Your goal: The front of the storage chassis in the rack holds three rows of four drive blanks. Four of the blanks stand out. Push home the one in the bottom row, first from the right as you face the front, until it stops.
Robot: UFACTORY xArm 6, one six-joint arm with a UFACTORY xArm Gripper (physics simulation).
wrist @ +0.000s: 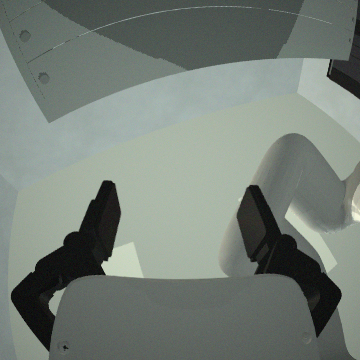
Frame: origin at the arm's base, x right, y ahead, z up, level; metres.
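Seen in the pictures: gripper, fingertip midpoint: (180,198).
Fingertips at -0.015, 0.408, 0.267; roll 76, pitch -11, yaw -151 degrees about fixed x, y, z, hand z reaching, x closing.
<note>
A point is followed by its place in that frame, as x, y, z.
My gripper (180,198) @[-0.015, 0.408, 0.267] is open in the wrist view, its two black fingers wide apart with nothing between them. The four standing-out drive blanks and the bottom row of the chassis front do not show in this view. A small part of a dark, box-like unit (347,79) shows at the upper right edge; I cannot tell whether it belongs to the rack or the chassis. It is apart from the fingers, up and to the right of them.
A large grey panel (115,65) @[-0.021, 0.517, 0.203] with round studs spans the top of the view, partly in darker shade. Pale, rounded robot arm parts (287,170) @[-0.124, 0.393, 0.299] show at the right, behind the right finger. Pale blue walls and a light floor with bright patches lie beyond.
</note>
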